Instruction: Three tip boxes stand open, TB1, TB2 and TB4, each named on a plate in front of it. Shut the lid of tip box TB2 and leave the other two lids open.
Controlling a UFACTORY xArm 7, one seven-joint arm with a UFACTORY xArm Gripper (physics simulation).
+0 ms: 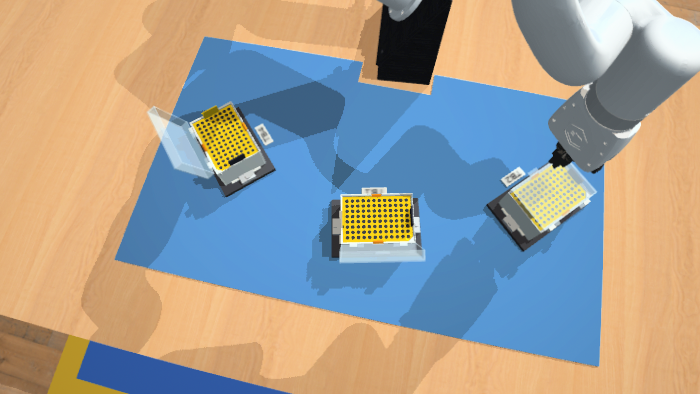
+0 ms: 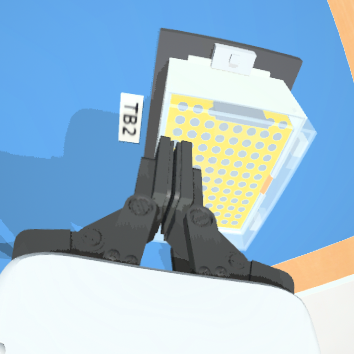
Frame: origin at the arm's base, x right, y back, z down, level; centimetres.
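Seen in the pictures: gripper, fingertip midpoint: point(image 1: 557, 161) point(image 2: 168, 158).
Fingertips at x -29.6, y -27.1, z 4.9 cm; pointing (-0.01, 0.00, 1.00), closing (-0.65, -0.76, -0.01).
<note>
A point is followed by its place in that frame.
Tip box TB2 point(image 1: 521, 216) {y -36.4, x -25.6, z 9.2 cm} point(image 2: 220, 82) {y -27.1, x -33.3, z 9.9 cm} stands at the right of the mat, beside its name plate point(image 1: 513, 177) {y -27.4, x -25.0, z 13.5 cm} point(image 2: 131, 118) {y -27.3, x -25.1, z 13.5 cm}. Its clear lid point(image 1: 552, 195) {y -33.0, x -29.4, z 5.9 cm} point(image 2: 235, 152) {y -29.5, x -32.4, z 5.9 cm} lies over the yellow tip rack; whether it is fully seated I cannot tell. My gripper point(image 1: 556, 164) {y -27.1, x -29.6, z 4.9 cm} point(image 2: 168, 158) {y -27.1, x -29.6, z 4.9 cm} is shut and empty, its fingertips at or just above the lid's edge on the name plate side. Tip box TB4 point(image 1: 225, 137) {y -32.7, x 27.7, z 8.0 cm} is at the left with its lid point(image 1: 182, 150) {y -38.3, x 32.4, z 4.0 cm} open. Tip box TB1 point(image 1: 377, 218) {y -42.1, x -1.7, z 8.0 cm} is in the middle with its lid point(image 1: 382, 253) {y -49.8, x -3.4, z -1.6 cm} open.
The boxes stand on dark bases on a blue mat point(image 1: 280, 240) {y -47.8, x 14.3, z 13.7 cm} that lies on a wooden table point(image 1: 210, 310) {y -62.1, x 23.0, z 14.0 cm}. The black robot base point(image 1: 407, 50) {y -10.8, x -1.2, z 4.0 cm} is at the back. The arm point(image 1: 625, 75) {y -29.0, x -26.0, z -20.8 cm} reaches over the right back of the mat.
</note>
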